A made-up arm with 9 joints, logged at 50 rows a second.
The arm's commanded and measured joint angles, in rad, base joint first. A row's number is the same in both.
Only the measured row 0 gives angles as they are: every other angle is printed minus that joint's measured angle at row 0.
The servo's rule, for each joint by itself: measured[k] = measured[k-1] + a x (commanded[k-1-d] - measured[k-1]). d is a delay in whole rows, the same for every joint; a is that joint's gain. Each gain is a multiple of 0.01, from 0.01 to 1. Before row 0 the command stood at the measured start. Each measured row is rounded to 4 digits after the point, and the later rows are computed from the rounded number. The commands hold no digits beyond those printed.
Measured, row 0:
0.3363, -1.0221, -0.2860, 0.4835, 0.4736, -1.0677, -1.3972, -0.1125, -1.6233
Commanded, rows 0 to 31:
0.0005, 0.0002, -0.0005, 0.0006, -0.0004, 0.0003, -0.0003, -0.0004, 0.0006
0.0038, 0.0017, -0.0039, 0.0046, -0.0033, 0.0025, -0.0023, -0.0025, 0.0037
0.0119, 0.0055, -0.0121, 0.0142, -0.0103, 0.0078, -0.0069, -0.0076, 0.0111
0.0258, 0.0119, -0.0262, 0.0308, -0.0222, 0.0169, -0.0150, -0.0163, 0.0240
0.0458, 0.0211, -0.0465, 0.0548, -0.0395, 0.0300, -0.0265, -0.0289, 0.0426
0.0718, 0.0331, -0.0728, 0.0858, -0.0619, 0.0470, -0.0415, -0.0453, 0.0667
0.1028, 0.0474, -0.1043, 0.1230, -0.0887, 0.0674, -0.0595, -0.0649, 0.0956
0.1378, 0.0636, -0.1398, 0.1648, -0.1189, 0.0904, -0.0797, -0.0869, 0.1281
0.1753, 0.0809, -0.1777, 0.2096, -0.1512, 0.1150, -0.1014, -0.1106, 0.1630
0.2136, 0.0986, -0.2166, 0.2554, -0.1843, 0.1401, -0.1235, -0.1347, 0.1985
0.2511, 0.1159, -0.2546, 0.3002, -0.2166, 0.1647, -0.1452, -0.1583, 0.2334
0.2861, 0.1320, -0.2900, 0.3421, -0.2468, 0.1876, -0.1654, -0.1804, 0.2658
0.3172, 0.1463, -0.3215, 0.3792, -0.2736, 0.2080, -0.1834, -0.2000, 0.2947
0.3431, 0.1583, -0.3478, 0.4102, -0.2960, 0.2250, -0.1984, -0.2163, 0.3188
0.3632, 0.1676, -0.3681, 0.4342, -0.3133, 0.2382, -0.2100, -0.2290, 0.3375
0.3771, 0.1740, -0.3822, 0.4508, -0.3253, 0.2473, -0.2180, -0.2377, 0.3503
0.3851, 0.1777, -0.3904, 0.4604, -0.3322, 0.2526, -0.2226, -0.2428, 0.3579
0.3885, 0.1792, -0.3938, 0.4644, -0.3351, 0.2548, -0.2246, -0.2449, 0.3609
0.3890, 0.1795, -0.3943, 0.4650, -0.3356, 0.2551, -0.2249, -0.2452, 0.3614
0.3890, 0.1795, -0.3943, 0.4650, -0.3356, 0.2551, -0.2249, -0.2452, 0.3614
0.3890, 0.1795, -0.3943, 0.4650, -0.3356, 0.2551, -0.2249, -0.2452, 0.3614
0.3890, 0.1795, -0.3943, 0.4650, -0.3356, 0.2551, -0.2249, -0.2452, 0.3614
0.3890, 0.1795, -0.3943, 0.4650, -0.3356, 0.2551, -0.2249, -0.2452, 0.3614
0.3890, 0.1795, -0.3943, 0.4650, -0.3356, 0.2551, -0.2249, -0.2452, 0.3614
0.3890, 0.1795, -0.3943, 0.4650, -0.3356, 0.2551, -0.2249, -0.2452, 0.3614
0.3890, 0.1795, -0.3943, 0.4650, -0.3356, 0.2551, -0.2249, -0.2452, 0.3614
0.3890, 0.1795, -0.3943, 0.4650, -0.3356, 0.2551, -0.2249, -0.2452, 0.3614
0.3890, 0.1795, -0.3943, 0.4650, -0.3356, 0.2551, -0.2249, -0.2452, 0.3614
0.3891, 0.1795, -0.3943, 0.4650, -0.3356, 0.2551, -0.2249, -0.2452, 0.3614
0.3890, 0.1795, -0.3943, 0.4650, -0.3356, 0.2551, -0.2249, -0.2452, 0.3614
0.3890, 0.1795, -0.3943, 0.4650, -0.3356, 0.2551, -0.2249, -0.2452, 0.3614
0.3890, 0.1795, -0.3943, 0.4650, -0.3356, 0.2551, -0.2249, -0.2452, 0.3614
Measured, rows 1 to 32:
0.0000, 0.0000, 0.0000, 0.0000, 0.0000, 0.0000, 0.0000, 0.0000, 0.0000
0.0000, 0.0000, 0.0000, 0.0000, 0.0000, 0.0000, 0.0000, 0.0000, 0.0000
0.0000, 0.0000, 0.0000, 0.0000, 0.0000, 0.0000, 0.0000, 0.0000, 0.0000
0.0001, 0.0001, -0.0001, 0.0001, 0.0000, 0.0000, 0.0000, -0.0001, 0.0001
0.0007, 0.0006, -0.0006, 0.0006, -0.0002, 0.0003, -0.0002, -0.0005, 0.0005
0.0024, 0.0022, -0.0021, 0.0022, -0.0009, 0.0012, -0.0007, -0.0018, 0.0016
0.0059, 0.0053, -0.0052, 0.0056, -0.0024, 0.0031, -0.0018, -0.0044, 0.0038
0.0119, 0.0104, -0.0106, 0.0115, -0.0050, 0.0063, -0.0038, -0.0088, 0.0077
0.0209, 0.0177, -0.0187, 0.0204, -0.0090, 0.0112, -0.0068, -0.0154, 0.0136
0.0332, 0.0272, -0.0298, 0.0327, -0.0146, 0.0179, -0.0110, -0.0243, 0.0218
0.0489, 0.0388, -0.0441, 0.0486, -0.0219, 0.0266, -0.0165, -0.0356, 0.0324
0.0679, 0.0523, -0.0615, 0.0679, -0.0310, 0.0372, -0.0233, -0.0491, 0.0455
0.0898, 0.0671, -0.0817, 0.0904, -0.0417, 0.0495, -0.0313, -0.0645, 0.0608
0.1140, 0.0827, -0.1042, 0.1156, -0.0539, 0.0633, -0.0404, -0.0814, 0.0781
0.1398, 0.0985, -0.1284, 0.1428, -0.0674, 0.0782, -0.0504, -0.0992, 0.0969
0.1664, 0.1138, -0.1535, 0.1712, -0.0818, 0.0938, -0.0610, -0.1173, 0.1167
0.1929, 0.1280, -0.1788, 0.1999, -0.0968, 0.1095, -0.0720, -0.1351, 0.1369
0.2184, 0.1407, -0.2034, 0.2280, -0.1120, 0.1249, -0.0830, -0.1520, 0.1570
0.2422, 0.1514, -0.2266, 0.2547, -0.1269, 0.1396, -0.0938, -0.1674, 0.1763
0.2636, 0.1598, -0.2479, 0.2794, -0.1413, 0.1532, -0.1041, -0.1810, 0.1945
0.2823, 0.1660, -0.2669, 0.3016, -0.1549, 0.1654, -0.1137, -0.1925, 0.2111
0.2983, 0.1703, -0.2835, 0.3212, -0.1675, 0.1762, -0.1226, -0.2020, 0.2261
0.3119, 0.1732, -0.2979, 0.3385, -0.1793, 0.1857, -0.1308, -0.2098, 0.2396
0.3235, 0.1752, -0.3104, 0.3537, -0.1902, 0.1940, -0.1383, -0.2162, 0.2518
0.3333, 0.1766, -0.3213, 0.3671, -0.2004, 0.2013, -0.1452, -0.2214, 0.2628
0.3417, 0.1775, -0.3308, 0.3788, -0.2099, 0.2078, -0.1516, -0.2257, 0.2727
0.3488, 0.1781, -0.3391, 0.3891, -0.2187, 0.2135, -0.1575, -0.2292, 0.2816
0.3548, 0.1785, -0.3463, 0.3982, -0.2269, 0.2185, -0.1629, -0.2321, 0.2896
0.3599, 0.1788, -0.3525, 0.4062, -0.2345, 0.2229, -0.1679, -0.2345, 0.2968
0.3643, 0.1790, -0.3579, 0.4133, -0.2416, 0.2268, -0.1725, -0.2364, 0.3033
0.3680, 0.1792, -0.3626, 0.4195, -0.2482, 0.2302, -0.1767, -0.2380, 0.3091
0.3712, 0.1793, -0.3667, 0.4250, -0.2543, 0.2332, -0.1806, -0.2393, 0.3143
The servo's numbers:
d 3
a 0.15 0.32 0.13 0.12 0.07 0.12 0.08 0.18 0.10

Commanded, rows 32 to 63:
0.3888, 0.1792, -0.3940, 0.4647, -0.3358, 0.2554, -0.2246, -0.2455, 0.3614
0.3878, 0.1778, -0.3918, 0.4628, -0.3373, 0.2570, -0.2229, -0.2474, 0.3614
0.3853, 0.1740, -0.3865, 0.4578, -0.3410, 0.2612, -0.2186, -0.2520, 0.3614
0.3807, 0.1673, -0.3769, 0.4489, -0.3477, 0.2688, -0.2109, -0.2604, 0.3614
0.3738, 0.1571, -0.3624, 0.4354, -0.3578, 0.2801, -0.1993, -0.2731, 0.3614
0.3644, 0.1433, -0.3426, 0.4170, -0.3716, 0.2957, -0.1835, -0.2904, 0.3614
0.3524, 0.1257, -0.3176, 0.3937, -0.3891, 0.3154, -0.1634, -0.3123, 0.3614
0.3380, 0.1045, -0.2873, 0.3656, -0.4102, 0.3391, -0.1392, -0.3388, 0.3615
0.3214, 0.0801, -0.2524, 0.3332, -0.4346, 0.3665, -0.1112, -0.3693, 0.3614
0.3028, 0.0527, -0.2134, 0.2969, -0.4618, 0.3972, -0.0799, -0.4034, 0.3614
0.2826, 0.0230, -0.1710, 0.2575, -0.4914, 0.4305, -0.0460, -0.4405, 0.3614
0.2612, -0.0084, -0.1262, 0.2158, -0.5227, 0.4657, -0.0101, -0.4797, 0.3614
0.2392, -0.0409, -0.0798, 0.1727, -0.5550, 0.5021, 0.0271, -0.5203, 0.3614
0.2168, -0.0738, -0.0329, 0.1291, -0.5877, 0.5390, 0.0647, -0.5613, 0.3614
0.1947, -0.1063, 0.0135, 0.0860, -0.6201, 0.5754, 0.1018, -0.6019, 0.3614
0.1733, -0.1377, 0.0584, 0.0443, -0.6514, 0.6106, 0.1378, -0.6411, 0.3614
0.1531, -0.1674, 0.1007, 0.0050, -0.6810, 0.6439, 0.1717, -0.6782, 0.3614
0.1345, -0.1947, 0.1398, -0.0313, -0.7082, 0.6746, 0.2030, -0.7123, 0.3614
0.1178, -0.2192, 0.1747, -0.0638, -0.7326, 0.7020, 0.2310, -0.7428, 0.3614
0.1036, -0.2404, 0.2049, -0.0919, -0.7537, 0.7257, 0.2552, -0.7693, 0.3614
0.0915, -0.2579, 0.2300, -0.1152, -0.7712, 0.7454, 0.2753, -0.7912, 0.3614
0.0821, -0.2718, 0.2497, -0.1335, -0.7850, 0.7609, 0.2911, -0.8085, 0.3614
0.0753, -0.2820, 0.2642, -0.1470, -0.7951, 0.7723, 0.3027, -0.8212, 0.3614
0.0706, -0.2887, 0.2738, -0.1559, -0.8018, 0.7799, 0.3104, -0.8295, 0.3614
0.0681, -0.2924, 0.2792, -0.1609, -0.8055, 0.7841, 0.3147, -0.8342, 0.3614
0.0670, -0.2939, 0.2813, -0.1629, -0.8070, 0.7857, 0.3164, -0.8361, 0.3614
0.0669, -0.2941, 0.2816, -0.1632, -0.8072, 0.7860, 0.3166, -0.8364, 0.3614
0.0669, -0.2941, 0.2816, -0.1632, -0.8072, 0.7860, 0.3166, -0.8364, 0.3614
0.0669, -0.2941, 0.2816, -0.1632, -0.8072, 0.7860, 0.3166, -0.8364, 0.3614
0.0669, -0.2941, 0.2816, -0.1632, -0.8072, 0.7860, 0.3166, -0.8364, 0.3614
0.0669, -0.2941, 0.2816, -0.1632, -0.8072, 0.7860, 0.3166, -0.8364, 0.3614
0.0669, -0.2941, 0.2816, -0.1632, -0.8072, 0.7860, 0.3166, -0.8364, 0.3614
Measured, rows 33 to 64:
0.3739, 0.1794, -0.3703, 0.4298, -0.2600, 0.2358, -0.1841, -0.2404, 0.3190
0.3762, 0.1794, -0.3734, 0.4340, -0.2653, 0.2381, -0.1874, -0.2413, 0.3232
0.3781, 0.1794, -0.3761, 0.4377, -0.2702, 0.2401, -0.1904, -0.2420, 0.3270
0.3797, 0.1793, -0.3784, 0.4409, -0.2748, 0.2419, -0.1931, -0.2426, 0.3304
0.3809, 0.1788, -0.3801, 0.4435, -0.2792, 0.2437, -0.1955, -0.2435, 0.3335
0.3816, 0.1773, -0.3809, 0.4452, -0.2835, 0.2458, -0.1973, -0.2450, 0.3363
0.3815, 0.1741, -0.3804, 0.4456, -0.2880, 0.2486, -0.1984, -0.2478, 0.3388
0.3803, 0.1687, -0.3781, 0.4444, -0.2929, 0.2524, -0.1985, -0.2524, 0.3411
0.3779, 0.1606, -0.3735, 0.4411, -0.2984, 0.2576, -0.1973, -0.2592, 0.3431
0.3741, 0.1494, -0.3662, 0.4354, -0.3047, 0.2645, -0.1946, -0.2688, 0.3449
0.3687, 0.1350, -0.3559, 0.4270, -0.3121, 0.2735, -0.1902, -0.2814, 0.3466
0.3616, 0.1174, -0.3424, 0.4157, -0.3207, 0.2847, -0.1839, -0.2972, 0.3481
0.3528, 0.0967, -0.3256, 0.4014, -0.3306, 0.2982, -0.1756, -0.3163, 0.3494
0.3423, 0.0731, -0.3055, 0.3841, -0.3419, 0.3141, -0.1652, -0.3387, 0.3506
0.3301, 0.0470, -0.2822, 0.3639, -0.3546, 0.3323, -0.1528, -0.3641, 0.3517
0.3165, 0.0189, -0.2559, 0.3410, -0.3686, 0.3527, -0.1384, -0.3922, 0.3527
0.3015, -0.0108, -0.2269, 0.3156, -0.3839, 0.3751, -0.1222, -0.4226, 0.3536
0.2855, -0.0414, -0.1956, 0.2880, -0.4004, 0.3991, -0.1043, -0.4549, 0.3544
0.2687, -0.0722, -0.1626, 0.2588, -0.4180, 0.4245, -0.0849, -0.4884, 0.3551
0.2514, -0.1027, -0.1284, 0.2283, -0.4364, 0.4508, -0.0644, -0.5226, 0.3557
0.2339, -0.1321, -0.0935, 0.1971, -0.4554, 0.4777, -0.0430, -0.5567, 0.3563
0.2165, -0.1600, -0.0586, 0.1658, -0.4748, 0.5046, -0.0211, -0.5902, 0.3568
0.1996, -0.1857, -0.0243, 0.1349, -0.4943, 0.5311, 0.0010, -0.6224, 0.3573
0.1834, -0.2088, 0.0088, 0.1049, -0.5137, 0.5568, 0.0229, -0.6528, 0.3577
0.1682, -0.2290, 0.0401, 0.0763, -0.5327, 0.5813, 0.0444, -0.6808, 0.3581
0.1543, -0.2460, 0.0692, 0.0495, -0.5511, 0.6042, 0.0651, -0.7061, 0.3584
0.1417, -0.2597, 0.0958, 0.0249, -0.5686, 0.6253, 0.0847, -0.7283, 0.3587
0.1307, -0.2702, 0.1196, 0.0026, -0.5852, 0.6444, 0.1031, -0.7474, 0.3590
0.1211, -0.2778, 0.1406, -0.0173, -0.6007, 0.6614, 0.1202, -0.7634, 0.3592
0.1130, -0.2830, 0.1589, -0.0348, -0.6152, 0.6764, 0.1359, -0.7765, 0.3594
0.1061, -0.2866, 0.1749, -0.0502, -0.6286, 0.6896, 0.1504, -0.7873, 0.3596
0.1002, -0.2890, 0.1888, -0.0638, -0.6411, 0.7012, 0.1637, -0.7961, 0.3598

